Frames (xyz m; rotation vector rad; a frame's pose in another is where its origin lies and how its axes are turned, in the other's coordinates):
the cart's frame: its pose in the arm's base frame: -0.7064 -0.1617 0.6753 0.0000 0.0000 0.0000
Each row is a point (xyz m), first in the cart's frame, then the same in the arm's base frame.
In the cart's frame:
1: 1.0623 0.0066 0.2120
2: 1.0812 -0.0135 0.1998
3: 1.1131 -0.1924 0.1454
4: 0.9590 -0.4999 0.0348
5: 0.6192 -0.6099 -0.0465
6: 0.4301 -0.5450 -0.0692
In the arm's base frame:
1: 0.3559 -0.1551 0.8873
2: 0.3748 -0.1752 0.8751
3: 0.4067 -0.3541 0.8207
4: 0.2526 -0.6616 0.7101
5: -0.0872 -0.7716 0.6288
6: -0.2763 -0.7067 0.6061

